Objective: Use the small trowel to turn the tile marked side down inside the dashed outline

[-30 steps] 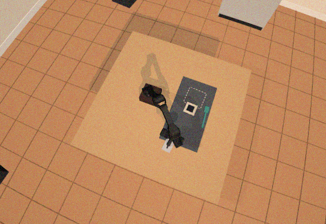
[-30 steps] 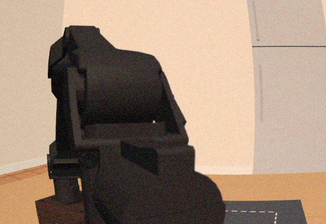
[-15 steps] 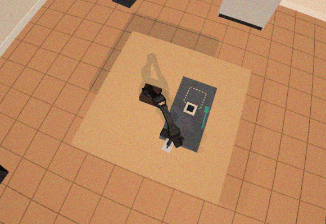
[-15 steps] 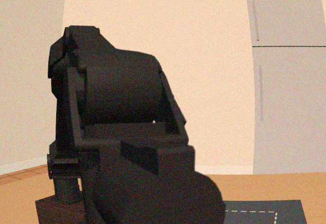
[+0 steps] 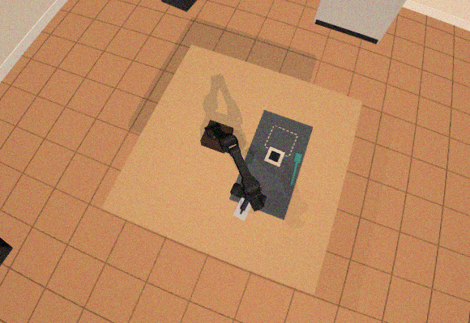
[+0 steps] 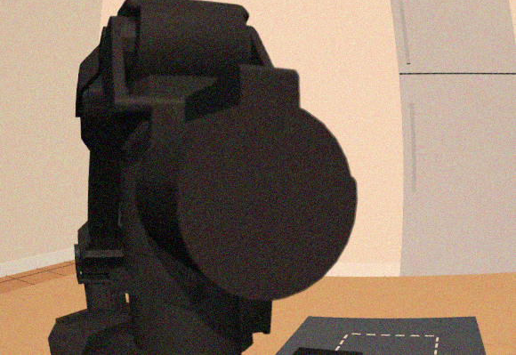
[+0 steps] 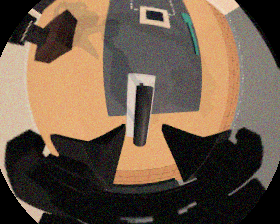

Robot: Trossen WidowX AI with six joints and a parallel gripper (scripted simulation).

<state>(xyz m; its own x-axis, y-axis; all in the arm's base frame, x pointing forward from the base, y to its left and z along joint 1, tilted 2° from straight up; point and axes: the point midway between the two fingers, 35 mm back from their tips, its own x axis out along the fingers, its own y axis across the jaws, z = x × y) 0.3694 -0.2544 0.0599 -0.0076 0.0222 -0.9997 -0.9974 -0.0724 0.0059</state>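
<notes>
My gripper tip is now 310 mm to the right of the dark grey mat, 130 mm above it and 30 mm short of it. Round my gripper tip: tile: 340 mm to the left, 110 mm below, 20 mm ahead; then teal long-handled tool: 350 mm to the left, 160 mm ahead, 110 mm below.
</notes>
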